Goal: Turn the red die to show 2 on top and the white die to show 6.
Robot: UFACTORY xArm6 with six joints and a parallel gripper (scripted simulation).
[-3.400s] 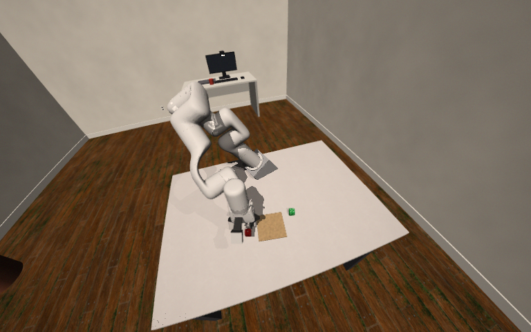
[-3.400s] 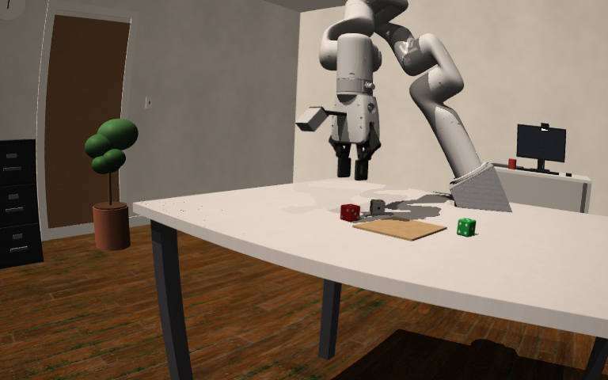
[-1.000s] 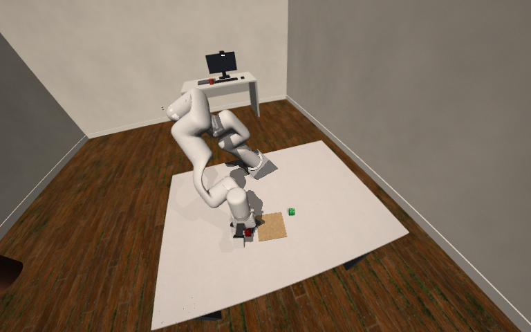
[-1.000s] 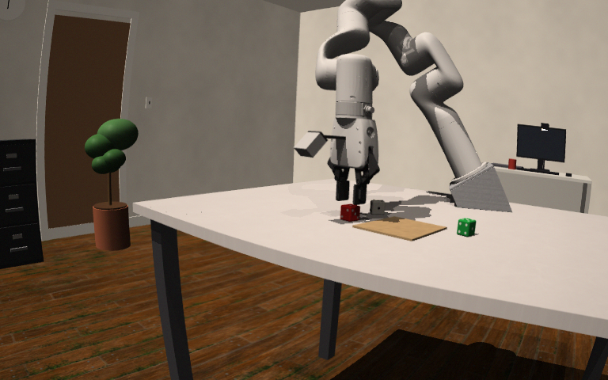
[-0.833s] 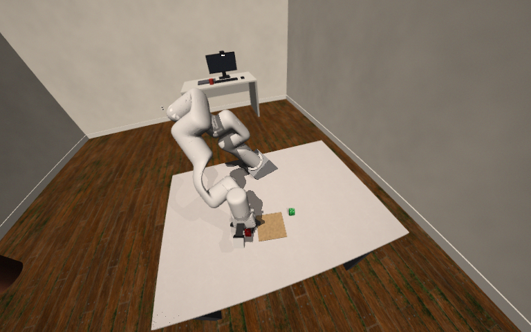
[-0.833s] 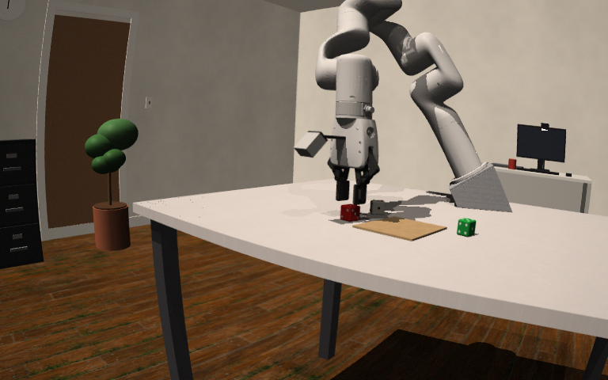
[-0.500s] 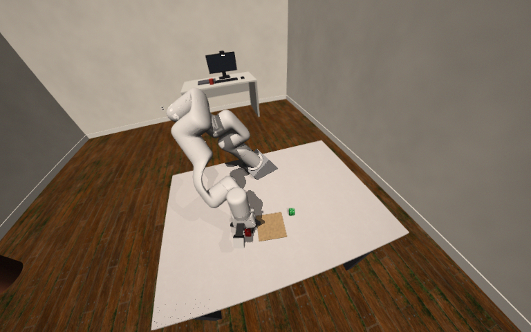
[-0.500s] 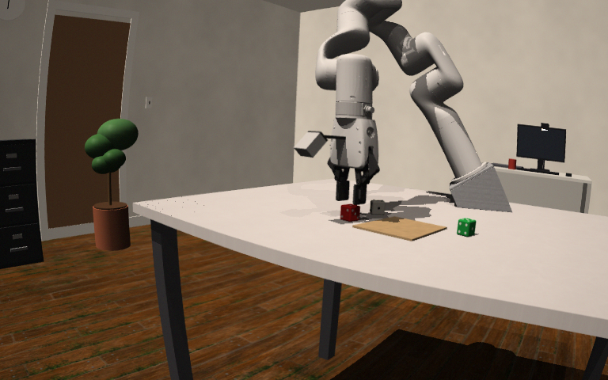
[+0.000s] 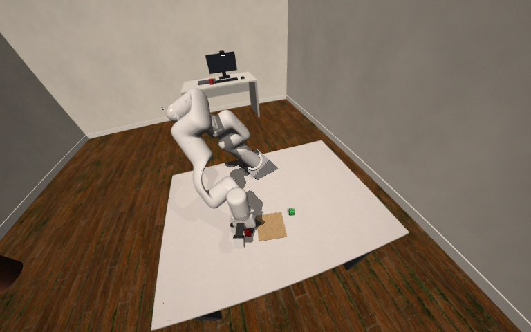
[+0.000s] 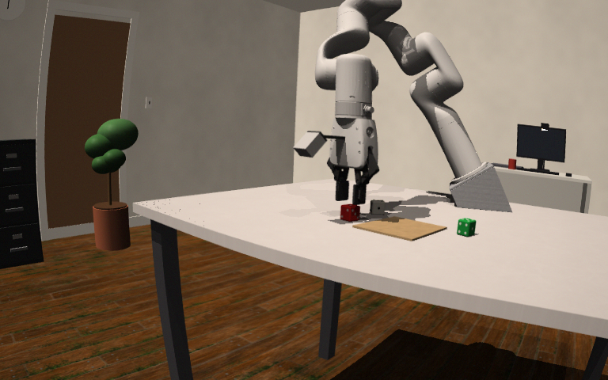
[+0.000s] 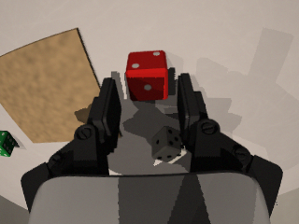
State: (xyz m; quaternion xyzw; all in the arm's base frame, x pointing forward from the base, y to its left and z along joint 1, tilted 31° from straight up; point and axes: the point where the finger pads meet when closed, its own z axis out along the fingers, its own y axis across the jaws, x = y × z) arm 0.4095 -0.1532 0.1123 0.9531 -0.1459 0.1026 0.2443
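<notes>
The red die is 4 cm below my hand. Round my hand: green die (26 cm to the left, 4 cm below, 2 cm behind); white die (10 cm behind, 4 cm below, 2 cm to the left); tan mat (12 cm to the left, 5 cm below, 1 cm ahead).
</notes>
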